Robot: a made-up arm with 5 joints. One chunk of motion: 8 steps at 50 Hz.
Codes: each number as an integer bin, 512 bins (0 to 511) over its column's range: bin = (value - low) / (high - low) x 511, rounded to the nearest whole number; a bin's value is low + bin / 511 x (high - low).
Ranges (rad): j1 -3.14..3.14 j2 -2..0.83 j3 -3.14..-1.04 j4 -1.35..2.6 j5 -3.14..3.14
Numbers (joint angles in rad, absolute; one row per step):
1: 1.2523 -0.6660 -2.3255 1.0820 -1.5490
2: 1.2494 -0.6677 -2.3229 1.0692 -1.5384
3: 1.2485 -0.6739 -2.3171 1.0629 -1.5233
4: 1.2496 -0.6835 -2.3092 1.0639 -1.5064
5: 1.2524 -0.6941 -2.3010 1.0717 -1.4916
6: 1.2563 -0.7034 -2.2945 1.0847 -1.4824
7: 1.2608 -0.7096 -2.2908 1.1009 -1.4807
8: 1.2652 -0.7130 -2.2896 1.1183 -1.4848
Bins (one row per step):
1: 357 241 198 315 129
2: 357 241 199 313 130
3: 357 239 200 312 132
4: 357 238 202 312 133
5: 357 236 204 313 134
6: 358 234 206 315 135
7: 358 233 207 317 135
8: 358 232 207 319 135

